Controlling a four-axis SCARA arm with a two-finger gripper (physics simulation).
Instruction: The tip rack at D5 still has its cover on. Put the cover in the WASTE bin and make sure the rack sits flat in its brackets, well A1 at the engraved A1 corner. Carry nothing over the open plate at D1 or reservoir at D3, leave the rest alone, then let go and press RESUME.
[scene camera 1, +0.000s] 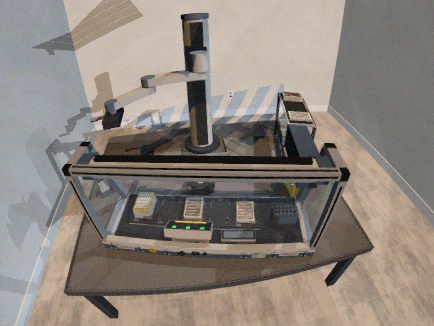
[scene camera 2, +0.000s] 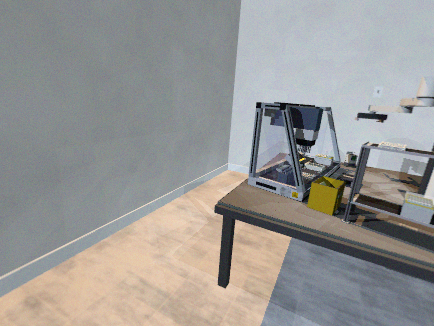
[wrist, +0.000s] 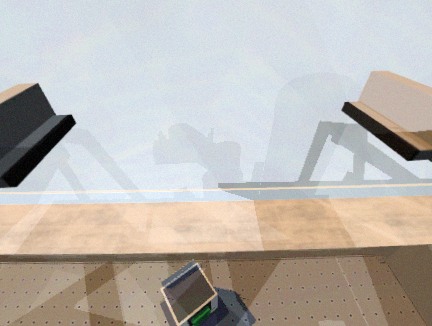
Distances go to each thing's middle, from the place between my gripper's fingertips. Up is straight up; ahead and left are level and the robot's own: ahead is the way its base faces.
My gripper is now 200 mm short of the yellow waste bin (scene camera 2: 327, 199), 1070 mm to the right of it and 350 mm above it.
